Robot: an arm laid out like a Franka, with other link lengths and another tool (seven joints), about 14 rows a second.
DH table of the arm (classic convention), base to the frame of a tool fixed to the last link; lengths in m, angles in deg. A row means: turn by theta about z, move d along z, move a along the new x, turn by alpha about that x. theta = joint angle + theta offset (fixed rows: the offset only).
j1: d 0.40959, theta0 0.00, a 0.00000, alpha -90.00
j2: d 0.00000, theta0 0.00, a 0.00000, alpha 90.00
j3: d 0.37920, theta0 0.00, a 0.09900, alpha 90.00
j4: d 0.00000, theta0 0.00, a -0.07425, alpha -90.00
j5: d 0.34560, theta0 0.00, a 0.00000, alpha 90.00
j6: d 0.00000, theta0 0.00, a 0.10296, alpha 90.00
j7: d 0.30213, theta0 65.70, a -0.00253, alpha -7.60
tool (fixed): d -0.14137, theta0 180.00, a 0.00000, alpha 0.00
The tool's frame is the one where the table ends.
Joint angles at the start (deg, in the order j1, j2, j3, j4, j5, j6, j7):
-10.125 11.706 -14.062 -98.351 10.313 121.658 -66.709
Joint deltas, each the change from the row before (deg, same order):
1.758 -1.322 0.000 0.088 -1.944 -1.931 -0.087
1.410 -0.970 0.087 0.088 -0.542 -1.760 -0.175
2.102 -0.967 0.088 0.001 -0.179 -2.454 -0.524
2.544 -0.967 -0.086 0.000 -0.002 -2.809 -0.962
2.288 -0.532 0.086 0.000 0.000 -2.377 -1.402
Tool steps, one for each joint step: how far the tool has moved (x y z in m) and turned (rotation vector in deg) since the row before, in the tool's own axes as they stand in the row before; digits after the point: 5 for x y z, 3 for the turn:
0.00896 0.01581 -0.01257 0.896 0.406 -2.940
0.00751 0.01484 -0.00948 -0.130 0.622 -2.040
0.01100 0.02288 -0.00823 -0.549 1.334 -2.991
0.01258 0.02598 -0.00767 -0.692 1.614 -3.684
0.01040 0.02531 -0.00315 -0.544 1.557 -4.024

